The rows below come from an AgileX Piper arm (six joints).
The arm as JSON. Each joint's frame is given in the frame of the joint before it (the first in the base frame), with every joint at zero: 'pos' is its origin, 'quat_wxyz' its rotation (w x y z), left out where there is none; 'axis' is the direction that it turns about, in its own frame. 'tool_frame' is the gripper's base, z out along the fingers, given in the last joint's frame.
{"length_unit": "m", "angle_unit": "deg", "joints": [
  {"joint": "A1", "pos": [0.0, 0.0, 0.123], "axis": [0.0, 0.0, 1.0]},
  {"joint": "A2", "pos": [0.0, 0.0, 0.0], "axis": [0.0, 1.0, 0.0]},
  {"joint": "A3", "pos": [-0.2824, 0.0, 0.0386], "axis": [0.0, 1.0, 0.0]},
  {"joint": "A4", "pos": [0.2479, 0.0, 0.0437], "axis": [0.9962, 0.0, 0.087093]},
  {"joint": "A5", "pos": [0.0, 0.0, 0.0], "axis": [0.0, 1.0, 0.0]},
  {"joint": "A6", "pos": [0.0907, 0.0, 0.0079], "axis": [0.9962, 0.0, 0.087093]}
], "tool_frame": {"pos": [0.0, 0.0, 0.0], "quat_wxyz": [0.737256, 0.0, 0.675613, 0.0]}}
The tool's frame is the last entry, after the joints.
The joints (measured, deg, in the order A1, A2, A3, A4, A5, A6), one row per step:
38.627, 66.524, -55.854, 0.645, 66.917, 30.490
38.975, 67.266, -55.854, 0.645, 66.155, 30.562
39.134, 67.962, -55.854, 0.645, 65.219, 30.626
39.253, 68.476, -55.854, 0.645, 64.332, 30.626
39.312, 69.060, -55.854, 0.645, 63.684, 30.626
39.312, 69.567, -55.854, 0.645, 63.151, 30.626
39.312, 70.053, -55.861, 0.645, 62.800, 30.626
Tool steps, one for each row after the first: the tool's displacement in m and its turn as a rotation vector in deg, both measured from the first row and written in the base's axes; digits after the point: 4 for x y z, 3 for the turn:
0.0020, 0.0032, -0.0023, 0.028, -0.002, 0.271
0.0044, 0.0059, -0.0043, 0.193, -0.177, 0.358
0.0064, 0.0081, -0.0058, 0.426, -0.467, 0.468
0.0085, 0.0100, -0.0077, 0.466, -0.517, 0.519
0.0103, 0.0115, -0.0093, 0.482, -0.538, 0.513
0.0119, 0.0128, -0.0109, 0.401, -0.439, 0.509

